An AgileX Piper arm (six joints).
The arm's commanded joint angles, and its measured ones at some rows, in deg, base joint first. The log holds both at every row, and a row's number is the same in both.
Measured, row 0:
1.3, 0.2, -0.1, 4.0, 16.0, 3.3
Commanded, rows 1 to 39:
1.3, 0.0, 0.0, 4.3, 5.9, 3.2
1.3, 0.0, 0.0, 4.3, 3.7, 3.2
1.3, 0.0, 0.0, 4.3, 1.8, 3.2
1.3, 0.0, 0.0, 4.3, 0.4, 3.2
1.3, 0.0, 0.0, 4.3, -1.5, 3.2
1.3, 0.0, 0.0, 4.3, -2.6, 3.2
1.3, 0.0, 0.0, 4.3, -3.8, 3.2
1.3, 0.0, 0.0, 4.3, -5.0, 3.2
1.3, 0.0, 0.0, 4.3, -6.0, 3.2
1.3, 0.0, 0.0, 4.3, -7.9, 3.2
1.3, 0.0, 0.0, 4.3, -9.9, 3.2
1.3, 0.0, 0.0, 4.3, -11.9, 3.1
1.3, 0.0, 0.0, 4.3, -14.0, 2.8
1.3, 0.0, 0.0, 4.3, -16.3, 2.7
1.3, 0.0, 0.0, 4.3, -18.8, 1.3
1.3, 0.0, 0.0, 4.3, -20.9, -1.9
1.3, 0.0, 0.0, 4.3, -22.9, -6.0
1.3, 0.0, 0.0, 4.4, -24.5, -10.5
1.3, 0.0, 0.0, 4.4, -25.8, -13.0
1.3, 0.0, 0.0, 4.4, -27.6, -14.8
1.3, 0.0, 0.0, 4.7, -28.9, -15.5
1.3, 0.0, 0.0, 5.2, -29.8, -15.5
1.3, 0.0, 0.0, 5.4, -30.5, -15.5
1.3, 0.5, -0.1, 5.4, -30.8, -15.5
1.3, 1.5, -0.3, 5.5, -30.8, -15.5
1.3, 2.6, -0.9, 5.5, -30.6, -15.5
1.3, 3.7, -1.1, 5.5, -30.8, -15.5
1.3, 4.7, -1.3, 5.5, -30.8, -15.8
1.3, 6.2, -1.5, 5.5, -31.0, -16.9
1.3, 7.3, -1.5, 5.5, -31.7, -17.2
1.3, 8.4, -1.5, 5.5, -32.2, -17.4
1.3, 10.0, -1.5, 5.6, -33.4, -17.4
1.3, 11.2, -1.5, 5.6, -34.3, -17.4
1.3, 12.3, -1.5, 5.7, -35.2, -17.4
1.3, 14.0, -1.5, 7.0, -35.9, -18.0
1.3, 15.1, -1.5, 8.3, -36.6, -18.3
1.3, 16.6, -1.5, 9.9, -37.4, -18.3
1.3, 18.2, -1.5, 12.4, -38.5, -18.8
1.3, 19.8, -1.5, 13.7, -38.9, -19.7
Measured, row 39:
1.3, 15.0, -1.0, 7.9, -35.9, -17.5
